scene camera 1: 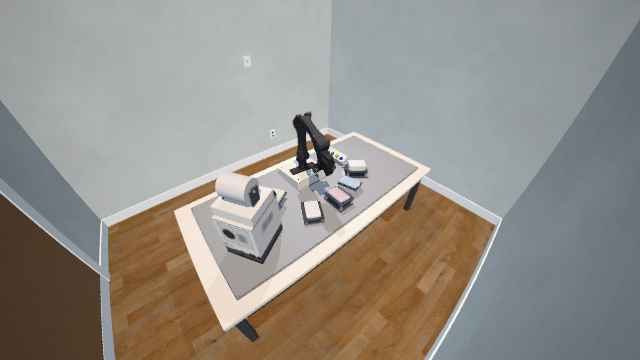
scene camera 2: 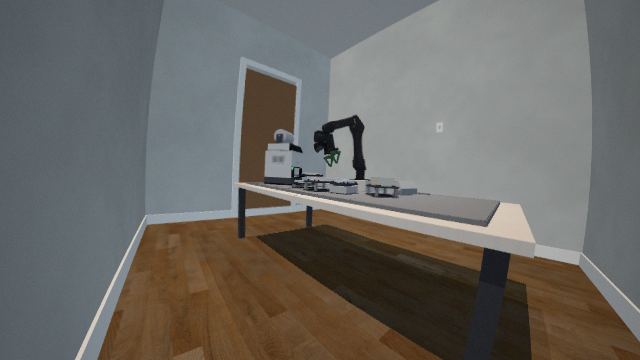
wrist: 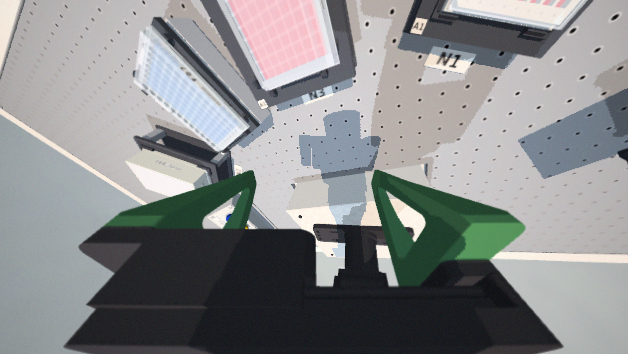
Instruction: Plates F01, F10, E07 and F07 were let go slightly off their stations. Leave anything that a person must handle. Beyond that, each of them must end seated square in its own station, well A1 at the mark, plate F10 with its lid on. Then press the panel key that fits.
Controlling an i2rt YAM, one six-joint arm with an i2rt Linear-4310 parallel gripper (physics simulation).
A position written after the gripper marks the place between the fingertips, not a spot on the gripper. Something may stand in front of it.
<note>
The gripper (wrist: pixel 313 176) is open and holds nothing. Also in view: a pale blue well plate (wrist: pixel 161 71). Also in view: a button box (wrist: pixel 219 216).
</note>
